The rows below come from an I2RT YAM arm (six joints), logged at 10 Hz.
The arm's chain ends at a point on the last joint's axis. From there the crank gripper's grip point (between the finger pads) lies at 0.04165 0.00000 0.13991 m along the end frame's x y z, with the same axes.
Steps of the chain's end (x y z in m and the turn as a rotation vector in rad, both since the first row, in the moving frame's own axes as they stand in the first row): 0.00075 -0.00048 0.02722 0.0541 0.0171 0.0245; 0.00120 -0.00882 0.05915 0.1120 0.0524 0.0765; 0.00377 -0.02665 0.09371 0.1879 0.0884 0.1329; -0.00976 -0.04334 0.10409 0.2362 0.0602 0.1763; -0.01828 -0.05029 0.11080 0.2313 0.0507 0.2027
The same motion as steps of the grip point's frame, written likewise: 0.00322 -0.00698 0.02631 0.0541 0.0171 0.0245; 0.00893 -0.02086 0.05609 0.1120 0.0524 0.0765; 0.01722 -0.04603 0.08758 0.1879 0.0884 0.1329; 0.00071 -0.06763 0.09836 0.2362 0.0602 0.1763; -0.00895 -0.07287 0.10580 0.2313 0.0507 0.2027
